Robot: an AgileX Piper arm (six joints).
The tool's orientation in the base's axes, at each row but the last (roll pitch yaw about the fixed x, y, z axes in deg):
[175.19 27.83 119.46]
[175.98 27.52 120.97]
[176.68 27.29 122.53]
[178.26 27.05 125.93]
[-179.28 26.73 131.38]
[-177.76 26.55 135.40]
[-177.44 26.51 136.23]
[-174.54 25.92 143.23]
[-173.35 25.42 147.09]
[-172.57 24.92 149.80]
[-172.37 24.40 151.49]
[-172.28 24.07 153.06]
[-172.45 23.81 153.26]
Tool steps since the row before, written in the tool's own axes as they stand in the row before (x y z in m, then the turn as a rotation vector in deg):
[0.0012 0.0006 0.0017 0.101 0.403 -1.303]
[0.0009 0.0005 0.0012 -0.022 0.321 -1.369]
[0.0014 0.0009 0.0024 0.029 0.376 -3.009]
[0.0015 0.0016 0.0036 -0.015 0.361 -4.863]
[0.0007 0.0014 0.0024 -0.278 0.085 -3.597]
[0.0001 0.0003 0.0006 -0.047 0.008 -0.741]
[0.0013 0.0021 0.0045 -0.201 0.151 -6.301]
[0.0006 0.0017 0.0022 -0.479 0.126 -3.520]
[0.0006 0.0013 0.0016 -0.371 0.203 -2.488]
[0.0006 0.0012 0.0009 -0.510 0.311 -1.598]
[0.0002 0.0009 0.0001 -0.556 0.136 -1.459]
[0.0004 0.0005 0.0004 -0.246 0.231 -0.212]
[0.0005 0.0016 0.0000 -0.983 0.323 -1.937]
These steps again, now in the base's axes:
[0.0005 0.0006 -0.0020 -0.095 0.763 1.131]
[0.0004 0.0005 -0.0014 -0.128 0.649 1.241]
[0.0008 0.0007 -0.0027 -0.590 1.300 2.676]
[0.0015 0.0008 -0.0038 -1.120 1.908 4.346]
[0.0013 0.0006 -0.0025 -0.807 1.113 3.336]
[0.0003 0.0001 -0.0006 -0.180 0.229 0.683]
[0.0020 0.0008 -0.0047 -1.598 2.129 5.717]
[0.0013 0.0009 -0.0024 -0.602 1.025 3.350]
[0.0008 0.0008 -0.0018 -0.335 0.800 2.370]
[0.0005 0.0010 -0.0012 0.096 0.540 1.615]
[0.0003 0.0008 -0.0003 0.083 0.329 1.530]
[0.0000 0.0005 -0.0006 0.252 0.161 0.264]
[0.0004 0.0016 -0.0004 0.385 0.450 2.115]

